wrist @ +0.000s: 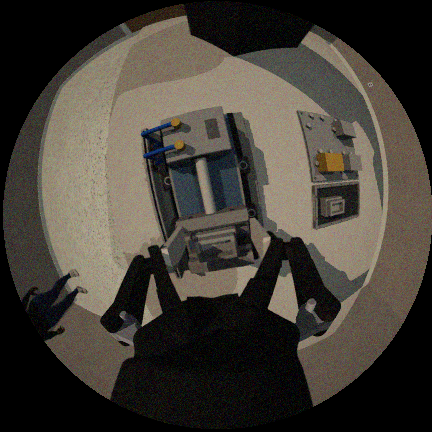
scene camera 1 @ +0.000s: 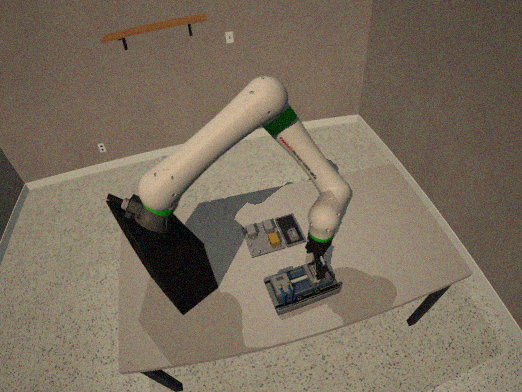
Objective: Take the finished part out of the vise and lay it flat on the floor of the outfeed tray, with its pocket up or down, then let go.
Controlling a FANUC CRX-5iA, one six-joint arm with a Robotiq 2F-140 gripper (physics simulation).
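Frame: origin at the arm's base, x ahead, y left, z up, level; metres.
Where they show: gripper, fingertip midpoint: (wrist: 216,232) (scene camera 1: 312,271); arm's base, origin of the base link: (scene camera 1: 152,221).
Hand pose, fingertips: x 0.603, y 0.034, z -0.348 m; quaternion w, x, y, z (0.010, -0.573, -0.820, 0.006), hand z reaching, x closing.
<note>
Things, the pixels of their top centre, and the offset from my fingertips. "spot": a spot on its surface instead.
- finished part, middle of its top: (wrist: 215,249) dx +0.017, dy +0.003, dz +0.019 m
- vise, middle of its top: (wrist: 202,199) (scene camera 1: 303,276) dx -0.041, dy -0.027, dz +0.003 m
- outfeed tray, surface spot: (wrist: 314,207) spot: dx -0.069, dy +0.210, dz -0.088 m
- grey block with a pocket, middle of its top: (wrist: 337,207) (scene camera 1: 293,232) dx -0.088, dy +0.256, dz -0.055 m
- grey pegged plate, middle of its top: (wrist: 334,145) (scene camera 1: 262,237) dx -0.239, dy +0.243, dz -0.088 m
- orange block, middle of its top: (wrist: 335,161) (scene camera 1: 273,237) dx -0.181, dy +0.218, dz -0.052 m
The finished part (wrist: 218,243) is a grey block with its pocket up, seated in the vise (wrist: 197,135) (scene camera 1: 281,280) at the end nearest my fingers, beside the grey jaw. My gripper (wrist: 216,232) (scene camera 1: 320,274) points down over that end of the vise. It is open and empty, one finger pad on each side of the part, with gaps visible in the wrist view. In scene camera 1 the fingers largely hide the part. The outfeed tray (wrist: 314,207) has a dark floor and a thin grey rim. Another grey block with a pocket (wrist: 334,206) (scene camera 1: 292,233) lies in it.
A grey pegged plate (wrist: 320,142) (scene camera 1: 260,246) adjoins the tray, carrying an orange block (wrist: 330,162) (scene camera 1: 274,239) and grey blocks. Two blue nozzles with yellow tips (wrist: 176,122) rise at the vise's far end. The black robot base (scene camera 1: 175,265) (wrist: 245,25) stands on the table.
</note>
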